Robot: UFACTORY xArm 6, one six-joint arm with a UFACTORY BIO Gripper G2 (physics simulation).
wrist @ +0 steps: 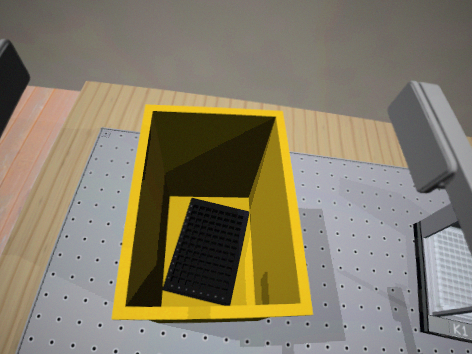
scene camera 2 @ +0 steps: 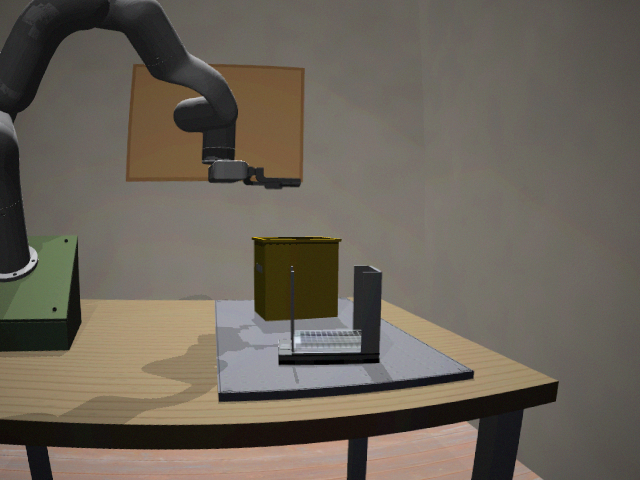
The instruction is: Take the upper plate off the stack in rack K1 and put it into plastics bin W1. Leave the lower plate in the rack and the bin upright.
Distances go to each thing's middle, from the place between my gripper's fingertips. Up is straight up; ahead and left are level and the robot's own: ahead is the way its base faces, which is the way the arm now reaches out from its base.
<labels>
My gripper is now 220 mm above the yellow plastics bin W1 (scene camera 2: 314, 259) and 10 mm short of it. The rest, counted from my hand: clear plate (scene camera 2: 304, 340) (350 mm to the right, 280 mm below, 20 mm behind); then black plate (wrist: 204, 266) (300 mm below, 20 mm ahead).
</labels>
